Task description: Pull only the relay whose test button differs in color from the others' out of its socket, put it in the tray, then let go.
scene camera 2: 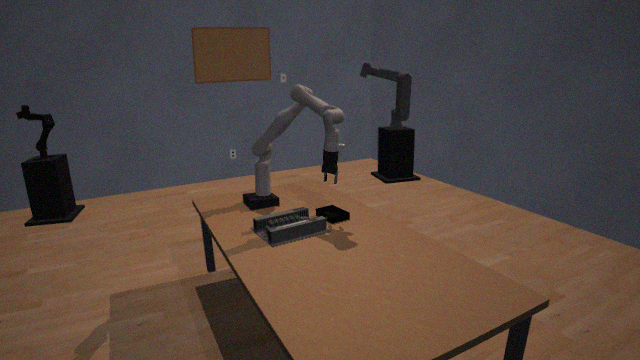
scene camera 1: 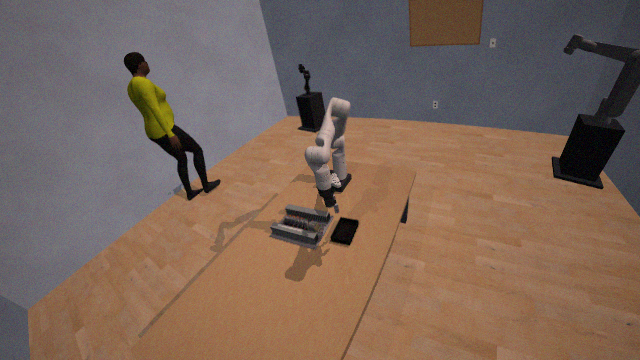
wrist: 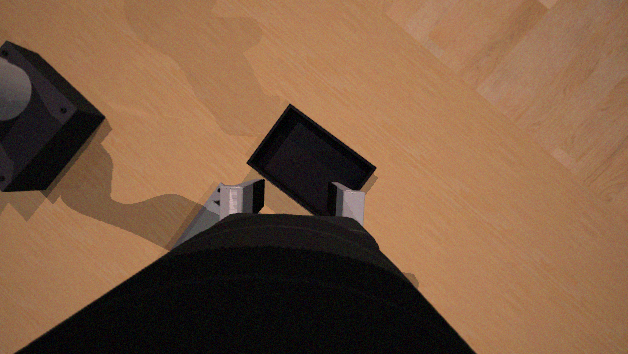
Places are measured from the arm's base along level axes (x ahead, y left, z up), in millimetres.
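Pixels of known places: gripper, fingertip midpoint: [scene camera 2: 330, 182] [scene camera 1: 335, 208] [wrist: 296, 194]; arm's base, link origin: [scene camera 2: 263, 194] [scene camera 1: 340, 176] [wrist: 4, 92].
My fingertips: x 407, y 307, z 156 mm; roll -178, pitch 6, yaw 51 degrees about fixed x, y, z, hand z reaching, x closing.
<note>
Ahead of a thing's pixels: the offset from my fingertips to its top centre. "spot": to the spot under its first point. Level surfaces: height alone.
Several small relays @(dx +75, dy -225, dz -134 mm) [scene camera 1: 302, 223] @(dx +83, dy -252, dz -134 mm) [scene camera 2: 287, 219] stand in a row between two grey slotted ducts on a grey panel [scene camera 1: 294, 234] [scene camera 2: 298, 231]. They are too small and dark for their test button colors to be told apart. The black tray @(spot: dx -31, dy +13, dz -200 mm) [scene camera 1: 345, 231] [scene camera 2: 332, 214] [wrist: 312, 152] lies beside the panel, and no relay shows in it. My gripper [scene camera 1: 336, 208] [scene camera 2: 330, 178] [wrist: 296, 194] is open and empty, pointing down, well above the table near the tray. In the wrist view the right finger overlaps the tray; the gripper body hides much of the lower part.
The arm's black base [scene camera 1: 344, 181] [scene camera 2: 261, 201] [wrist: 52, 125] stands on the table @(dz -203 mm) [scene camera 1: 280, 295] [scene camera 2: 400, 280] behind the panel. A person in a yellow top [scene camera 1: 150, 107] is at the left, off the table. Two other arms stand on black pedestals [scene camera 1: 590, 150] [scene camera 2: 48, 187] farther away.
</note>
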